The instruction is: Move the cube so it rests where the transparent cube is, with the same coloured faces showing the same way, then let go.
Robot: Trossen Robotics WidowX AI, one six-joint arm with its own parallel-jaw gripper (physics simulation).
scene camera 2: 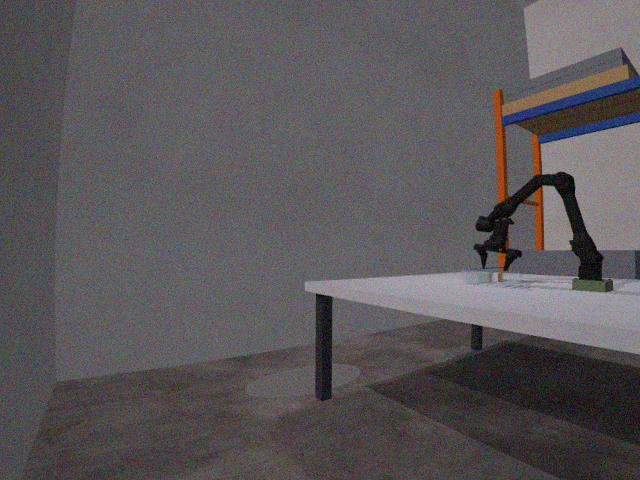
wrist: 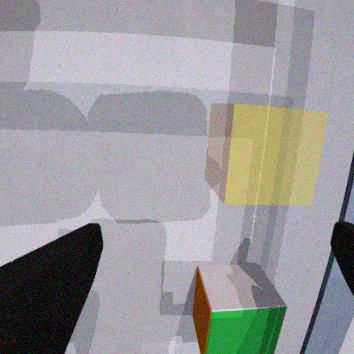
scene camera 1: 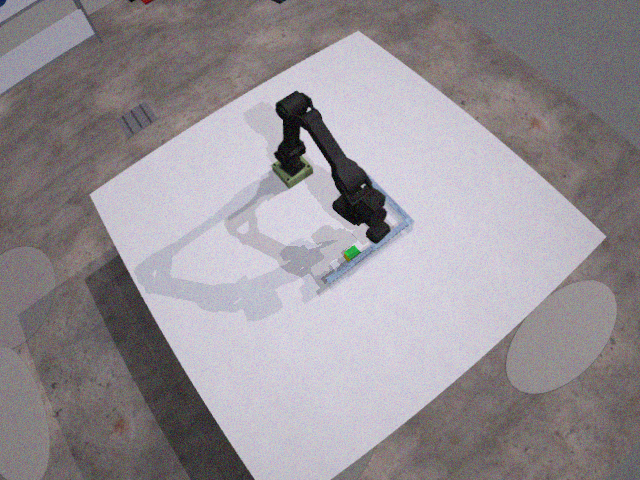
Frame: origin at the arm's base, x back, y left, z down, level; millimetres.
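Seen in the pictures: gripper, fingertip midpoint: (wrist: 217, 234) (scene camera 1: 365, 232); arm's base, link origin: (scene camera 2: 590, 279) (scene camera 1: 292, 166).
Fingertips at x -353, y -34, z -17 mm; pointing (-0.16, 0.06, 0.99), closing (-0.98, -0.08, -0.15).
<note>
Pixels of each thing's top centre, then the offset from my fingertips to it. Level surfaces: height alone.
- solid cube, top centre: (wrist: 244, 338) (scene camera 1: 353, 253) dx -14, dy -71, dz +13 mm
- transparent cube, top centre: (wrist: 276, 157) dx -29, dy +23, dz +13 mm
- white table, surface height: dz +53 mm
The solid cube (scene camera 1: 352, 252) (wrist: 242, 330) rests on the table with its green face up; an orange side and a whitish side also show. In the wrist view it lies at the bottom, partly cut off, between the two fingers in the picture. The transparent cube (wrist: 270, 155) stands apart from it, higher in the wrist view, with a yellow face toward the camera and a reddish-brown side; I cannot make it out in scene camera 1. My gripper (scene camera 2: 495, 269) (wrist: 217, 234) is open and empty, its fingertips a little above the table; in scene camera 1 the arm hides the fingertips.
A low bluish see-through wall (scene camera 1: 394, 202) (wrist: 332, 300) runs around part of the work area, close beside the solid cube. The arm's green base (scene camera 1: 292, 175) (scene camera 2: 592, 285) stands on the white table (scene camera 1: 439, 310) (scene camera 2: 392, 294). Shadows of the arm cross the table.
</note>
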